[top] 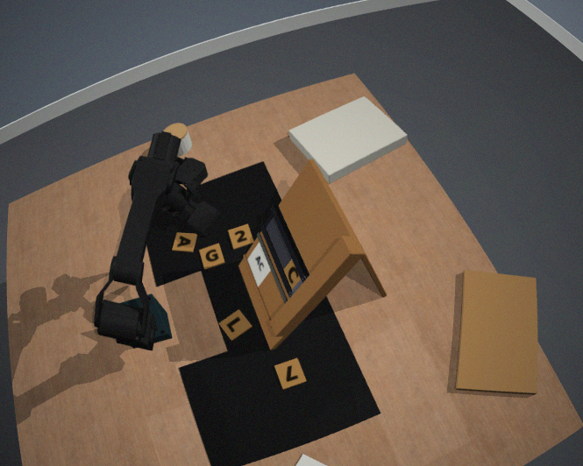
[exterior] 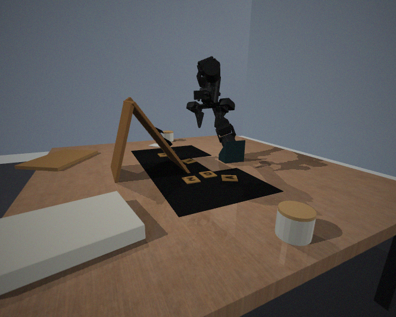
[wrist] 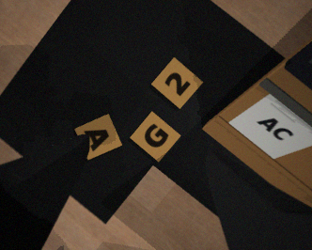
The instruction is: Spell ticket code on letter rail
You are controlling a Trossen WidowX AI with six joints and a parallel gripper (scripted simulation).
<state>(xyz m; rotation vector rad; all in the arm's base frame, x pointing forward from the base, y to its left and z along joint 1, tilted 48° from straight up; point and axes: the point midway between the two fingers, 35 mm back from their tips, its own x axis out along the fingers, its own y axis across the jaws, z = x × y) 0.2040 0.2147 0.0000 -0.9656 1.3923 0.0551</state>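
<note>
Right now the tile is 80 mm ahead of my gripper tip, 30 mm to the left of it and 190 mm below it. Round my gripper tip: white ticket (100 mm ahead, 100 mm to the right, 130 mm below); flat tan panel (580 mm ahead, 450 mm to the right, 190 mm below); black mat (10 mm behind, 140 mm to the right, 200 mm below).
</note>
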